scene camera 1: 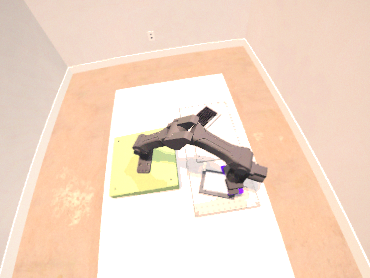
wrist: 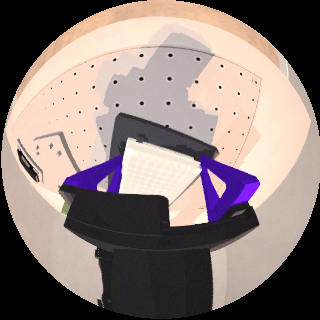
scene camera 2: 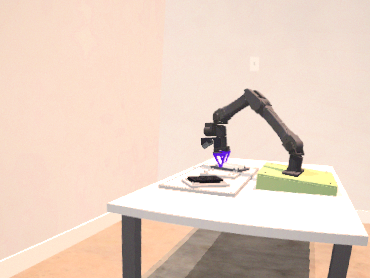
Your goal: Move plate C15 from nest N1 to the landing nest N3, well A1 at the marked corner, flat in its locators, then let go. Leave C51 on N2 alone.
Labels:
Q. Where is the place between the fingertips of the gripper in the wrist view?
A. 160, 158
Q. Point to a white multi-well plate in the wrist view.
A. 147, 168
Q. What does the gripper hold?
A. A white multi-well plate.

